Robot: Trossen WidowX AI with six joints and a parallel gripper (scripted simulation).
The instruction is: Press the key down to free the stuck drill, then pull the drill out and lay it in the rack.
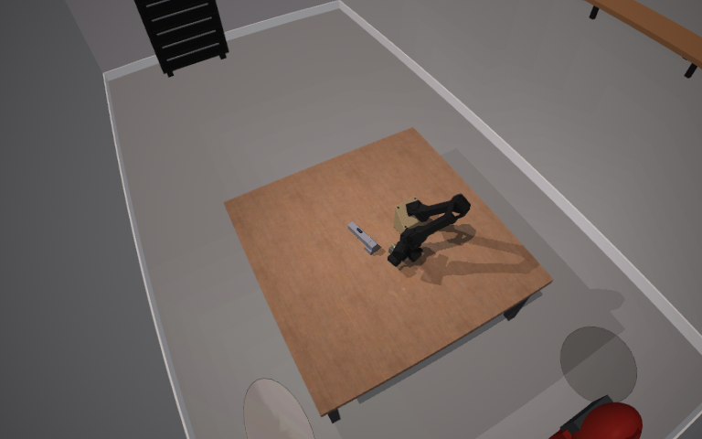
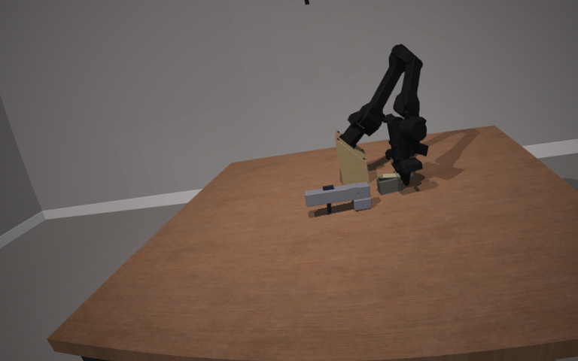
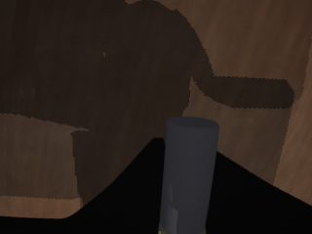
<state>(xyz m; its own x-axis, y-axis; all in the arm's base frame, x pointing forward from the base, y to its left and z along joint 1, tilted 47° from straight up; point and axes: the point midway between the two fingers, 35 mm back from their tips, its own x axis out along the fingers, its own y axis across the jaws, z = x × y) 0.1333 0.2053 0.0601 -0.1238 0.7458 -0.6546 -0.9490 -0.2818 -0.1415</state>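
Now: the drill 40 mm to the right of my gripper tip, 40 mm above it and 10 mm ahead of it. Also, from my gripper tip: dark olive rack: 50 mm to the right, 10 mm ahead, 10 mm above; dark key: 220 mm to the right, 140 mm ahead, 50 mm above; grey housing block: 190 mm to the right, 130 mm ahead, 40 mm above.
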